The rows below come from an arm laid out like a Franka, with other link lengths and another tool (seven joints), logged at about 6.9 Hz.
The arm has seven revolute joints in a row. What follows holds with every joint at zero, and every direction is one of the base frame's.
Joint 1 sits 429.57 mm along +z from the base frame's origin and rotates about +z.
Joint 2 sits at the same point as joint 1 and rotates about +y.
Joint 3 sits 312.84 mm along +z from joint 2 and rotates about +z.
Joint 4 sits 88.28 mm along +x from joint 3 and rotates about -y.
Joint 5 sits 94.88 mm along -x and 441.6 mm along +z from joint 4 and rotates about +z.
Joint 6 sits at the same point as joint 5 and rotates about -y.
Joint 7 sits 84.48 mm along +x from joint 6 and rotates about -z.
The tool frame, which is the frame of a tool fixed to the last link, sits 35 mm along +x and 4 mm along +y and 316.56 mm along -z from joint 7; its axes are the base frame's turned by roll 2.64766, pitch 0 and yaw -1.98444 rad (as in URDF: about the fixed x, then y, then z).
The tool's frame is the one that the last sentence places.
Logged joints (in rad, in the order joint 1, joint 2, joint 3, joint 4, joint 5, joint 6, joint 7), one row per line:
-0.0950, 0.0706, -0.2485, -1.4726, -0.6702, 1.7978, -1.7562
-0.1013, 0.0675, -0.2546, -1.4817, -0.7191, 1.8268, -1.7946
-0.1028, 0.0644, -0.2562, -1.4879, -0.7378, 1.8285, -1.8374
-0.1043, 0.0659, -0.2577, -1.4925, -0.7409, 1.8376, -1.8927
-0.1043, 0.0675, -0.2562, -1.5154, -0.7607, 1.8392, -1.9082
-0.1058, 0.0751, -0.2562, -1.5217, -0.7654, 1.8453, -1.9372
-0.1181, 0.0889, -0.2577, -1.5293, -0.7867, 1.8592, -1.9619
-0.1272, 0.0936, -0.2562, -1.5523, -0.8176, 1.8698, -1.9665
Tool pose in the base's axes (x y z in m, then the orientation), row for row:
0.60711, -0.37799, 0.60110, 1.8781, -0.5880, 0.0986
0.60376, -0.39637, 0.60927, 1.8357, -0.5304, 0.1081
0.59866, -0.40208, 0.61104, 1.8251, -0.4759, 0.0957
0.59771, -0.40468, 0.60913, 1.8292, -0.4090, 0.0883
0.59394, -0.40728, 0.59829, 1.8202, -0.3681, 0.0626
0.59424, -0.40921, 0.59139, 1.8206, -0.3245, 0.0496
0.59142, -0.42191, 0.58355, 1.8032, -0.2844, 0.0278
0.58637, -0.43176, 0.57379, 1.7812, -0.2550, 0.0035
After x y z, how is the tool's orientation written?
As a rotation vector, in radians.
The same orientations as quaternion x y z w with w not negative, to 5 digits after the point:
0.79434, -0.24869, 0.04170, 0.55267
0.78405, -0.22654, 0.04617, 0.57604
0.78286, -0.20413, 0.04105, 0.58633
0.78620, -0.17579, 0.03795, 0.59122
0.78471, -0.15869, 0.02699, 0.59859
0.78593, -0.14008, 0.02141, 0.60185
0.78150, -0.12326, 0.01205, 0.61149
0.77522, -0.11098, 0.00152, 0.62186

